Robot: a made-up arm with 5 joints.
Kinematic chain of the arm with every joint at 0, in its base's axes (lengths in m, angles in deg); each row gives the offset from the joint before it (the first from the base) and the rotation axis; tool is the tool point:
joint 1: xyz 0 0 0.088 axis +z
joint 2: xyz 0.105 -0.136 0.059 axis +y
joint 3: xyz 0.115 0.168 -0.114 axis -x
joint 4: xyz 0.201 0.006 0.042 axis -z
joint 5: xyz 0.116 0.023 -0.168 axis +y
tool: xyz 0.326 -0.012 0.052
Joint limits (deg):
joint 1: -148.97..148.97
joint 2: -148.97..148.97
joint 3: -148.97..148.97
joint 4: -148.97..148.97
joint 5: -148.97..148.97
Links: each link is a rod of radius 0.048 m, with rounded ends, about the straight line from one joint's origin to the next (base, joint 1, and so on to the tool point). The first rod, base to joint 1, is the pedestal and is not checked.
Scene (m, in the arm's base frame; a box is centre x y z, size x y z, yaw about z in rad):
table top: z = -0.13
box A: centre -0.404 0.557 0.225 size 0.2 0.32 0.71 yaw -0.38
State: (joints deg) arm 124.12 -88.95 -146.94 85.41 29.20
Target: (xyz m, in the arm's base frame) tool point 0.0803 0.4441 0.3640
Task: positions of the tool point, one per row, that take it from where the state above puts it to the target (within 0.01 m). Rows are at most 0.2 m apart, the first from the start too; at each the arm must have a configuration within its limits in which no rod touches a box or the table.
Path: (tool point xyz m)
1: -0.5743 0.0161 0.4156
2: -0.5471 0.1106 0.3274
3: -0.4867 0.1924 0.2447
4: -0.3997 0.2506 0.1713
5: -0.2965 0.2771 0.1103
6: -0.2022 0.4083 0.1746
7: -0.0647 0.4695 0.2664
8: 0.0803 0.4441 0.3640

